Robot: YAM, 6 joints.
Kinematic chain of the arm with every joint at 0, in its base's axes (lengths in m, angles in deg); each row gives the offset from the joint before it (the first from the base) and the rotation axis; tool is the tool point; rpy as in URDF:
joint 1: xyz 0 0 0.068 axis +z
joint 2: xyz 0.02 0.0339 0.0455 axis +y
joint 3: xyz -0.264 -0.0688 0 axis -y
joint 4: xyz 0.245 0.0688 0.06 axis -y
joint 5: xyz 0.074 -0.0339 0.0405 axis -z
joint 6: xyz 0.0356 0 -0.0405 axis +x
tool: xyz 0 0 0 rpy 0 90 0
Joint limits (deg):
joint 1: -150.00..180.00
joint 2: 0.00..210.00
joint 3: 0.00..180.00
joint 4: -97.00..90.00
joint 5: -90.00..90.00
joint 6: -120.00..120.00
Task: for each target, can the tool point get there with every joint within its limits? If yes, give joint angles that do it. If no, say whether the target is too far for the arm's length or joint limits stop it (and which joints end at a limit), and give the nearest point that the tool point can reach.
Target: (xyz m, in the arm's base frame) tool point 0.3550 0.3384 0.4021
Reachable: yes | joints 42.56 126.93 144.04 -45.67 -14.92 39.74
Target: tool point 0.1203 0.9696 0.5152
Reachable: no: too far | nearest point 0.0735 0.5925 0.3557 | short by 0.412 m
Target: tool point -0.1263 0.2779 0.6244
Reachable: yes | joints -66.77 52.92 146.37 53.55 10.45 53.21
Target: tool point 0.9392 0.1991 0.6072
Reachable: no: too far | nearest point 0.5616 0.1191 0.4045 | short by 0.436 m
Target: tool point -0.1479 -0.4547 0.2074
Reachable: yes | joints -105.73 122.35 96.74 -22.39 32.35 53.40
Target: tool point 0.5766 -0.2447 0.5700
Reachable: no: too far | nearest point 0.4787 -0.2031 0.4899 | short by 0.133 m
